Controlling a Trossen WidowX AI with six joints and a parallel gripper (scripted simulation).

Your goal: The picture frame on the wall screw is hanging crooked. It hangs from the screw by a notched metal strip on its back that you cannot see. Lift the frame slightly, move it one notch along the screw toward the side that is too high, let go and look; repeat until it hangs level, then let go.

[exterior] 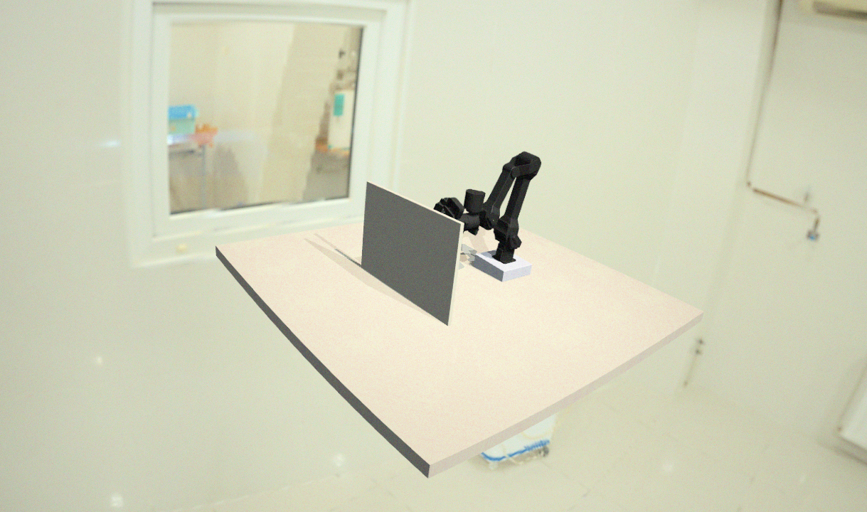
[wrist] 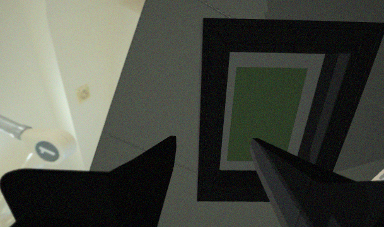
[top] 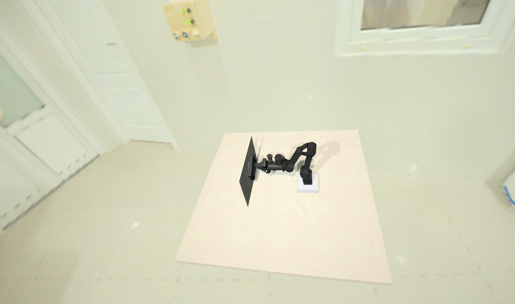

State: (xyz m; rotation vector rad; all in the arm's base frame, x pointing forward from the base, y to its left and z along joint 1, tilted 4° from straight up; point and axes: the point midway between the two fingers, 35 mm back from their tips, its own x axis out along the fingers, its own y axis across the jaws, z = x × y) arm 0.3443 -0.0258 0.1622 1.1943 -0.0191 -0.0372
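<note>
Right now my gripper tip is 4 cm short of the picture frame, 3 cm to the left of it and 5 cm above it. Round my gripper tip: wall panel: 5 cm ahead, 1 cm to the right, 6 cm below.
</note>
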